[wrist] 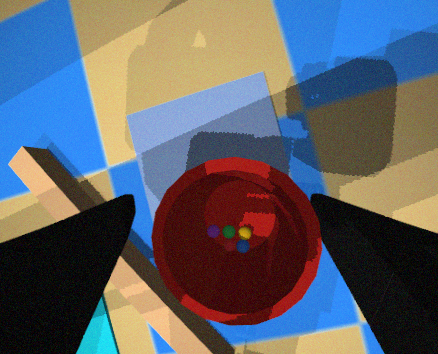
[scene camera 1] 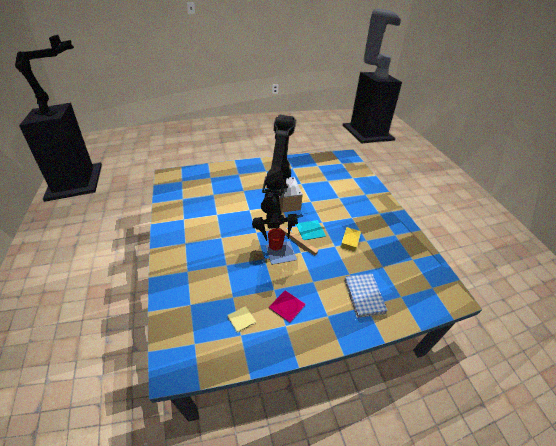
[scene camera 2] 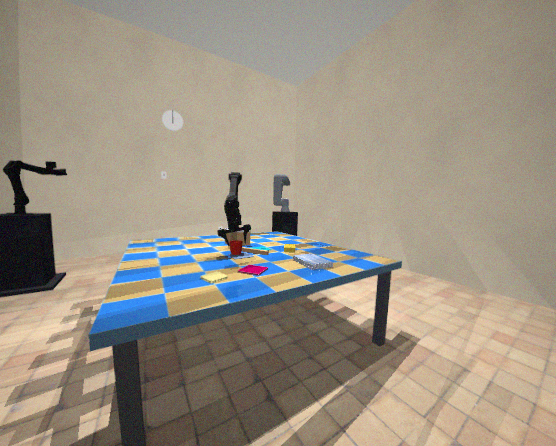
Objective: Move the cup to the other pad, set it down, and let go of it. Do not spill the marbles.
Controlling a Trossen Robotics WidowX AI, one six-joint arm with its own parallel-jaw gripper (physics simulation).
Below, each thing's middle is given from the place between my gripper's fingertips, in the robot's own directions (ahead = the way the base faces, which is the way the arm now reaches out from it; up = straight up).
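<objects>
My gripper's sitting 20 mm above the red cup (wrist: 232, 288) and 20 mm past it. Going by their middles, that red cup is the nearest to my gripper of the things named here. There's a wooden stick (wrist: 135, 277) too, and counting from my hand it's 60 mm below, 100 mm to the left and 20 mm behind.
</objects>
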